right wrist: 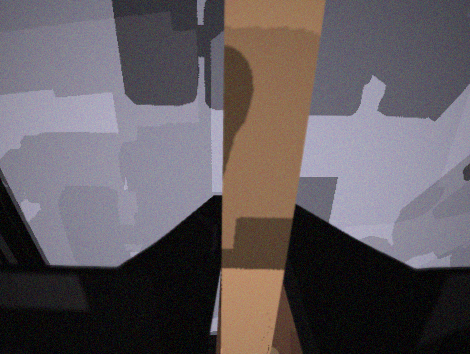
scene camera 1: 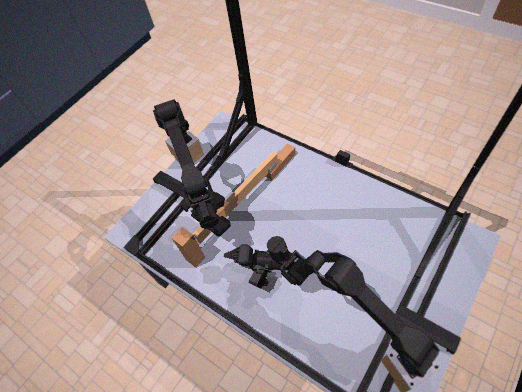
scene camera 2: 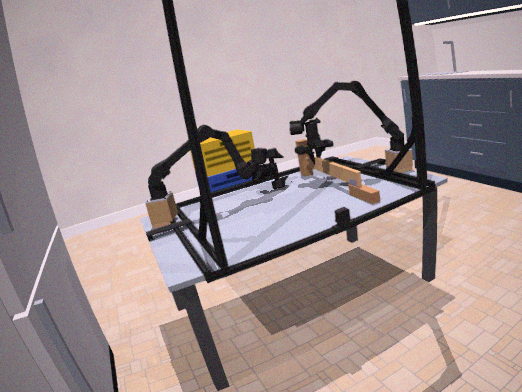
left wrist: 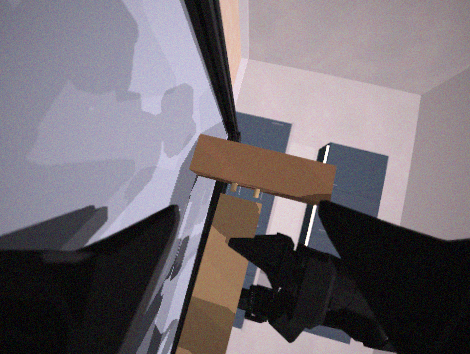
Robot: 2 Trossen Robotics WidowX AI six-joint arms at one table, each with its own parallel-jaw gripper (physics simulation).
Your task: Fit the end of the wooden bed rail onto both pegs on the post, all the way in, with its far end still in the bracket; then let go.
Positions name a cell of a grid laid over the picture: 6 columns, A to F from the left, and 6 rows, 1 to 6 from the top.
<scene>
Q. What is the right gripper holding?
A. A wooden bed rail.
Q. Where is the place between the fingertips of the right gripper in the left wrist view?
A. C5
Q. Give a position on a wooden bed rail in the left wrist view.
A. At C6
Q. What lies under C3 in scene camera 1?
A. A wooden bed rail.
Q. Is the left gripper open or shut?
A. Open.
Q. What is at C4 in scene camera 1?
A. The left gripper.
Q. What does the left gripper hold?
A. Nothing.
</scene>
